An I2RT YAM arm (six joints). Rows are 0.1 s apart.
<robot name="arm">
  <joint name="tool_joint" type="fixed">
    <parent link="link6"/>
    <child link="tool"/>
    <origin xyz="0 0 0" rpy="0 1.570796 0"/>
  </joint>
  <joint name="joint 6" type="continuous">
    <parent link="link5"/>
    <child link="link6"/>
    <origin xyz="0.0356 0 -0.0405" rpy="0 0 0"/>
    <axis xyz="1 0 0"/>
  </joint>
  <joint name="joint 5" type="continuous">
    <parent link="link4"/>
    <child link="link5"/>
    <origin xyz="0.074 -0.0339 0.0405" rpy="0 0 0"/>
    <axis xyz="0 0 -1"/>
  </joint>
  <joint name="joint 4" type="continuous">
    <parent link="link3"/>
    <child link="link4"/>
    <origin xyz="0.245 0.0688 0.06" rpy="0 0 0"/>
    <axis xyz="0 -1 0"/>
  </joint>
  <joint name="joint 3" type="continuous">
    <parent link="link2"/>
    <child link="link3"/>
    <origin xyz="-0.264 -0.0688 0" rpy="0 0 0"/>
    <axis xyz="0 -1 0"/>
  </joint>
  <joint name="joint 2" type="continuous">
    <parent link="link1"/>
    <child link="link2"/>
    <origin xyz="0.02 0.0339 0.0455" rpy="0 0 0"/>
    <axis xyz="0 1 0"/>
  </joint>
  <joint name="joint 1" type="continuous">
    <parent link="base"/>
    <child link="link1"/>
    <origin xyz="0 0 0.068" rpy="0 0 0"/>
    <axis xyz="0 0 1"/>
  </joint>
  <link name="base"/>
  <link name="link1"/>
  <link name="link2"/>
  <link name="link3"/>
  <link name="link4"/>
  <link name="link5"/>
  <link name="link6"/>
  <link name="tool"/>
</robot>
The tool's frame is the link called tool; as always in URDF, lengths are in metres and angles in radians. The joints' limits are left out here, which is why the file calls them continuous.
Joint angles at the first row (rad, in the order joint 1, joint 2, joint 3, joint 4, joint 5, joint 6):
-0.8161, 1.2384, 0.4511, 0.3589, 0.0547, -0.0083
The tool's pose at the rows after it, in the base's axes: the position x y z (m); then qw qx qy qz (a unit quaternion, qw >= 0):
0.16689 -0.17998 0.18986 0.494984 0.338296 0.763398 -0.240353
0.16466 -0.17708 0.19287 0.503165 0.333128 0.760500 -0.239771
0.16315 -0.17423 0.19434 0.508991 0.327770 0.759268 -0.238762
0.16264 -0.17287 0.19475 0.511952 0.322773 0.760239 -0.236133
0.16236 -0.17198 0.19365 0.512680 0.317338 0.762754 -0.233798
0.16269 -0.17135 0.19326 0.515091 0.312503 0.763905 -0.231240
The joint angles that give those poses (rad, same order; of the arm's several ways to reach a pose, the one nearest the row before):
-0.8160, 1.2114, 0.4413, 0.3642, 0.0488, -0.0139
-0.8161, 1.1846, 0.4320, 0.3639, 0.0384, -0.0161
-0.8137, 1.1645, 0.4225, 0.3651, 0.0301, -0.0192
-0.8130, 1.1563, 0.4182, 0.3651, 0.0193, -0.0231
-0.8129, 1.1549, 0.4129, 0.3684, 0.0086, -0.0302
-0.8115, 1.1550, 0.4099, 0.3743, -0.0011, -0.0341

